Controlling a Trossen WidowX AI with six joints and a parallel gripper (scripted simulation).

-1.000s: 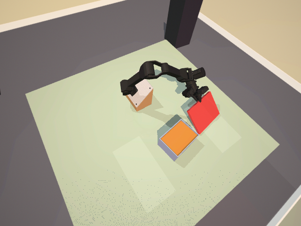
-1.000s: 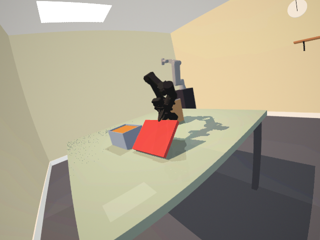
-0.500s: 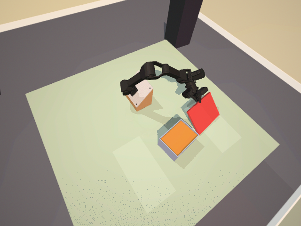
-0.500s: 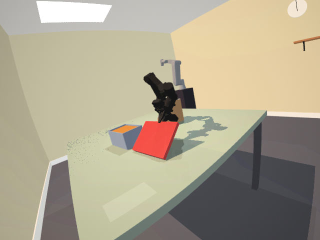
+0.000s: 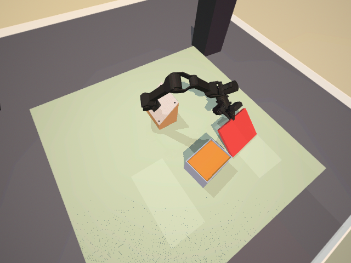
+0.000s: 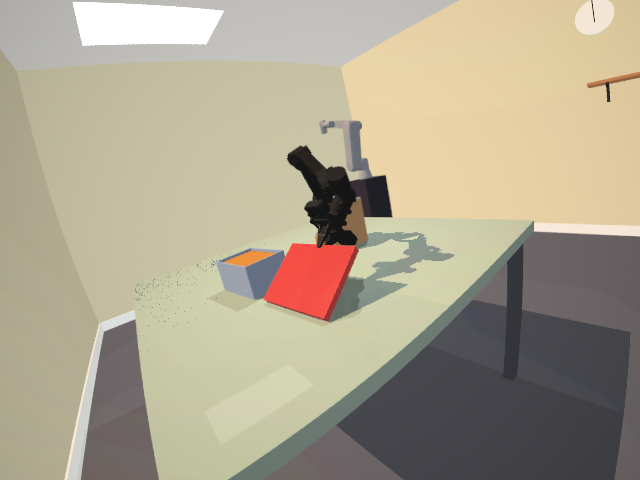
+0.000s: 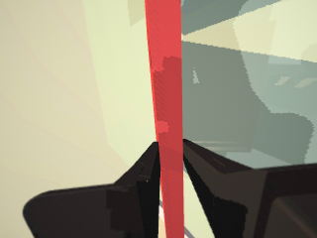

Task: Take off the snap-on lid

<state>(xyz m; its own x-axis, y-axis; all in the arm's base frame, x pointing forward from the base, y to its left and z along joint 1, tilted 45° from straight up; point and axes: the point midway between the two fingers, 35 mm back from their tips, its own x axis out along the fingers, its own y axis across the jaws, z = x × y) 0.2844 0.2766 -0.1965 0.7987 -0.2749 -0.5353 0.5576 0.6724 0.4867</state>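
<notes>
Now: gripper tip 7 cm short of the red lid, 5 cm above it and 1 cm to the right of it. The rest, counted from my gripper tip: grey-blue storage box 25 cm to the right, 13 cm ahead, 7 cm below.
</notes>
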